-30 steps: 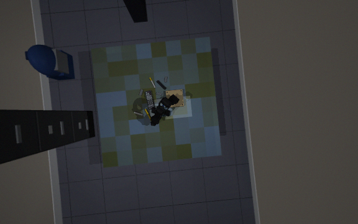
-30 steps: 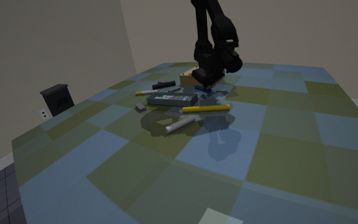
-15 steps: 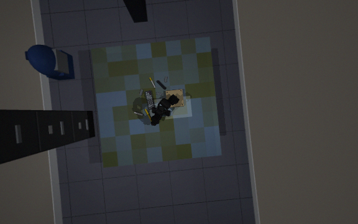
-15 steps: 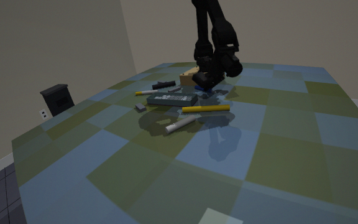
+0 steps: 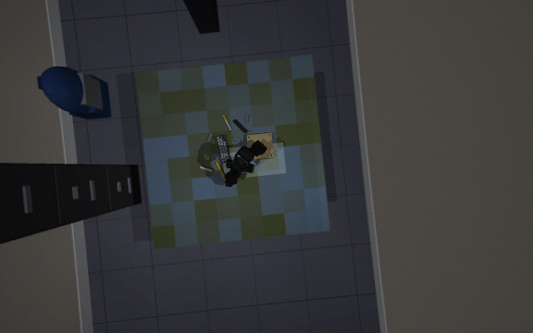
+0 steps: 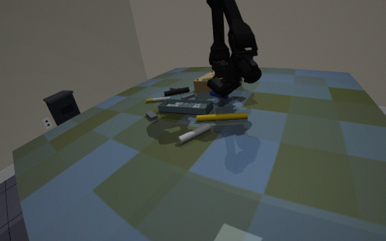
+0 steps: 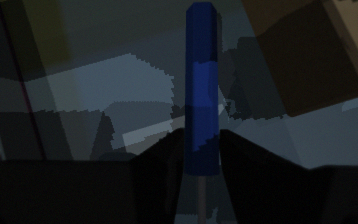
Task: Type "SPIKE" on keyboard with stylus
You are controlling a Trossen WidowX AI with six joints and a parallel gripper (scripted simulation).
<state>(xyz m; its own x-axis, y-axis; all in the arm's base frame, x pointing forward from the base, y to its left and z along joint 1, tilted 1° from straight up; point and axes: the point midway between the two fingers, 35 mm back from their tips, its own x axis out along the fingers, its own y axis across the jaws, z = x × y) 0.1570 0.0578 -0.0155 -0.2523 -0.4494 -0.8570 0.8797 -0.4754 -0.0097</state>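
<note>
Right now the yellow cylinder is 170 mm ahead of my gripper tip and 40 mm to the left of it. Also, from my gripper tip: blue stylus right at my gripper tip; then grey stylus tip 20 mm ahead, 30 mm to the left; then black cylinder 60 mm behind, 240 mm to the right.
</note>
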